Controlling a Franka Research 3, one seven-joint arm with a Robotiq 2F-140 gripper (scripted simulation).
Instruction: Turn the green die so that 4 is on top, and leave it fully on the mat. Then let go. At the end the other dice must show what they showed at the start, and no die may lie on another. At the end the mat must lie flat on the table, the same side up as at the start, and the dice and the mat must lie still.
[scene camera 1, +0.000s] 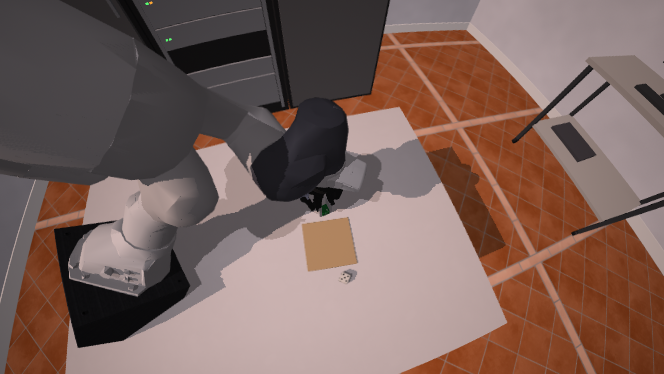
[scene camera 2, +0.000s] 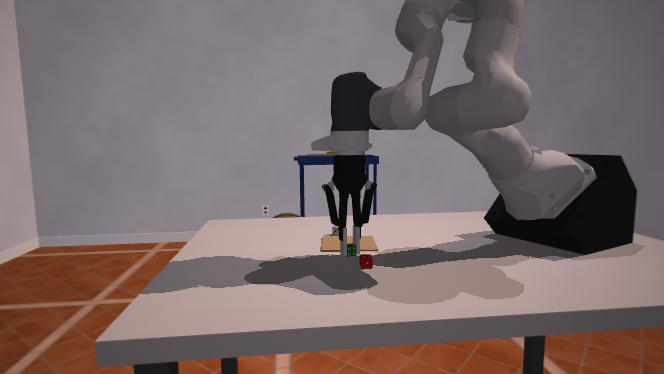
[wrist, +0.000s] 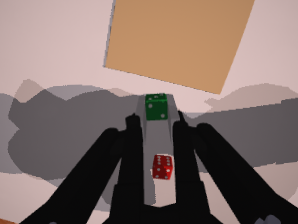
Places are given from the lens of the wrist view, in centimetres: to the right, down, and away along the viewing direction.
my gripper (wrist: 156, 105): 1, -1, 21
tan mat (wrist: 197, 51): 5, -7, 18
